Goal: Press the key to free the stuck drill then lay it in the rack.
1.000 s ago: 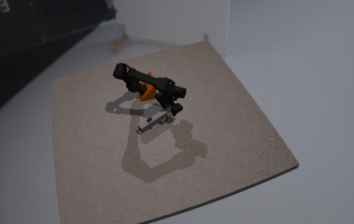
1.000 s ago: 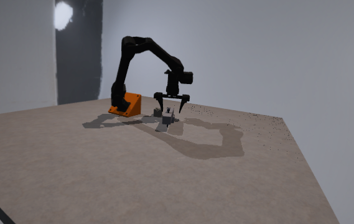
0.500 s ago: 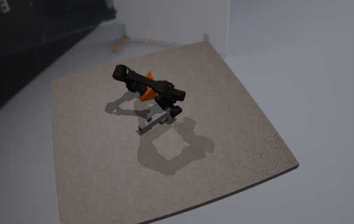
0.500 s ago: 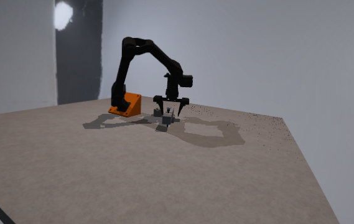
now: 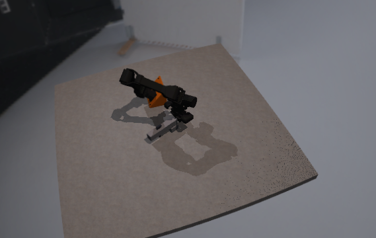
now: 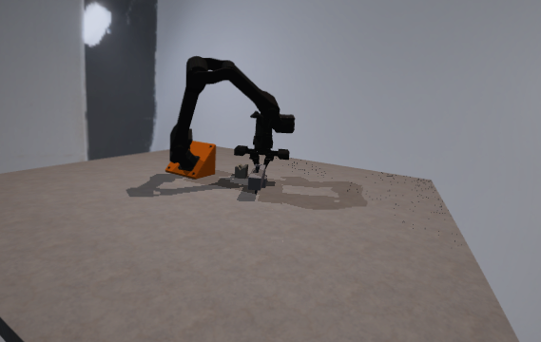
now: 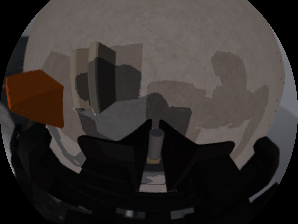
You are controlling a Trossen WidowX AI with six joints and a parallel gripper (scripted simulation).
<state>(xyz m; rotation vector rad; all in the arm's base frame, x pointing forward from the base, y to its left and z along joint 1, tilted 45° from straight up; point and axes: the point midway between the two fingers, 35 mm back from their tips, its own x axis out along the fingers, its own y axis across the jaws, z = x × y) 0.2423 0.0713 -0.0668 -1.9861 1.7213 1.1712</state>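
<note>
The drill lies 20 mm ahead of my gripper tip, 50 mm to the right of it and 30 mm above it. Also, from my gripper tip: grey rack (90 mm behind, 20 mm to the left); dark upright piece (60 mm ahead, 130 mm to the right, 30 mm above); grey holder block (40 mm ahead, 100 mm to the right, 20 mm above).
</note>
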